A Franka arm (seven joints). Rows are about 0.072 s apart.
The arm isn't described. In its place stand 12 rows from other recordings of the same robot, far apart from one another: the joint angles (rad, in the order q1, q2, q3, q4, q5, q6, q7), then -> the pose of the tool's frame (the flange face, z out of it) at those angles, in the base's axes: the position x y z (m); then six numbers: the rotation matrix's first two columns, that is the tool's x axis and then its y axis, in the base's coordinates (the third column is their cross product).
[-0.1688 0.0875 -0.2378 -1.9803 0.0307 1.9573 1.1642] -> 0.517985 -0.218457 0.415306 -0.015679 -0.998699 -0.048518 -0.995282 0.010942 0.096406
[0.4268 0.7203 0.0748 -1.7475 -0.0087 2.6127 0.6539] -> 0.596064 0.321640 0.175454 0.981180 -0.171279 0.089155 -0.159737 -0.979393 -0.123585
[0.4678 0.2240 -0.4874 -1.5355 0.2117 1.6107 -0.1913] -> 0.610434 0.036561 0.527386 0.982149 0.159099 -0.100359 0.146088 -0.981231 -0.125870
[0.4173 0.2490 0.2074 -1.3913 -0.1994 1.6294 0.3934] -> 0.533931 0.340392 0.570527 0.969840 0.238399 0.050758 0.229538 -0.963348 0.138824
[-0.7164 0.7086 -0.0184 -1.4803 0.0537 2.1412 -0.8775] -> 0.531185 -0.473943 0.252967 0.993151 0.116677 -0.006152 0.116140 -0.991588 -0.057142
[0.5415 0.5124 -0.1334 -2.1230 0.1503 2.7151 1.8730] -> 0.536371 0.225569 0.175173 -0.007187 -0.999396 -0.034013 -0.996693 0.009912 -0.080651
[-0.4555 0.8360 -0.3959 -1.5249 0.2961 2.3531 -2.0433] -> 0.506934 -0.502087 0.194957 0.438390 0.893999 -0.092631 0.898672 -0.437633 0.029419
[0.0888 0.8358 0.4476 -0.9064 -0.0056 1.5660 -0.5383] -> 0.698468 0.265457 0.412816 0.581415 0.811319 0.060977 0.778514 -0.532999 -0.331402
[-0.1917 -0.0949 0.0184 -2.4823 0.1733 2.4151 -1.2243] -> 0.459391 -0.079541 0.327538 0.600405 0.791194 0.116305 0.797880 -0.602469 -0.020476
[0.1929 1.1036 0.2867 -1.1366 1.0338 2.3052 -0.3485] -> 0.714896 0.308041 0.158417 0.998036 -0.055523 -0.029020 -0.053815 -0.522627 -0.850861
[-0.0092 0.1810 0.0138 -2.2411 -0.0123 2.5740 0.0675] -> 0.556316 0.002716 0.302090 0.987050 -0.053155 0.151351 -0.053071 -0.998580 -0.004597
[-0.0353 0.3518 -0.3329 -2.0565 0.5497 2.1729 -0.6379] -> 0.540424 -0.184259 0.258738 0.996265 -0.077944 -0.037158 -0.086024 -0.933152 -0.349037
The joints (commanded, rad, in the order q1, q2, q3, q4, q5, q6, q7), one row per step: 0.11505 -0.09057 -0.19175 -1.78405 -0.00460 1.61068 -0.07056; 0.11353 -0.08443 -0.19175 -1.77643 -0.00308 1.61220 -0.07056; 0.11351 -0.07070 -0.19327 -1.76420 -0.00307 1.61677 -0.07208; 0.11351 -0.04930 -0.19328 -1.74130 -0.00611 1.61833 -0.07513; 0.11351 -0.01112 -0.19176 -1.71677 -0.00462 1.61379 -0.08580; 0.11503 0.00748 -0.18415 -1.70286 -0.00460 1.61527 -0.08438; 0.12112 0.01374 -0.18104 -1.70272 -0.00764 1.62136 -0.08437; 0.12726 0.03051 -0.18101 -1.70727 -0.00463 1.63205 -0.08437; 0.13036 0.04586 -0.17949 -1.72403 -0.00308 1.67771 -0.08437; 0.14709 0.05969 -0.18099 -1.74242 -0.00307 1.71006 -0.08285; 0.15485 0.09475 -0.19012 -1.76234 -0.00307 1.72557 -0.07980; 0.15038 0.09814 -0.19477 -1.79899 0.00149 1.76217 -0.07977; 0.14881 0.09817 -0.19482 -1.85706 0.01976 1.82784 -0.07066; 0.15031 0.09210 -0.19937 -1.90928 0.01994 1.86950 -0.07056; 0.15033 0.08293 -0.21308 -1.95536 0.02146 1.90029 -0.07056; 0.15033 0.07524 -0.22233 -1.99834 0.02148 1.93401 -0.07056; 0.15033 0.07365 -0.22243 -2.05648 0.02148 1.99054 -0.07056
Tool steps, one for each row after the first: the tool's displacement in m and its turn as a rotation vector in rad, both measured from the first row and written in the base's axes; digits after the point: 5 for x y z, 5 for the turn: 0.00219 -0.00059 0.00054 0.00010 -0.00312 -0.00185; 0.00691 -0.00125 -0.00047 -0.00252 -0.00625 -0.00211; 0.01398 -0.00127 -0.00078 -0.00964 -0.00918 0.00104; 0.02452 0.00056 -0.00995 -0.01317 0.00858 0.01297; 0.03051 0.00597 -0.01337 -0.01656 0.01168 0.02069; 0.03295 0.01087 -0.01625 -0.02072 0.01184 0.03033; 0.03764 0.01503 -0.02678 -0.02005 0.02211 0.03624; 0.04447 0.01800 -0.03966 -0.02219 0.00839 0.04079; 0.04906 0.02694 -0.05354 -0.02493 0.00801 0.05472; 0.05420 0.02713 -0.08141 -0.02999 0.04714 0.05078; 0.05319 0.02224 -0.09763 -0.02627 0.05035 0.04044; 0.05088 0.02247 -0.11967 -0.01066 0.04180 0.02323; 0.04491 0.02046 -0.13712 -0.00972 0.04629 0.01912; 0.03759 0.01279 -0.15062 -0.00719 0.05228 0.00406; 0.03098 0.00763 -0.16328 -0.00620 0.05386 -0.00595; 0.02353 0.00757 -0.18422 -0.00643 0.05393 -0.00713
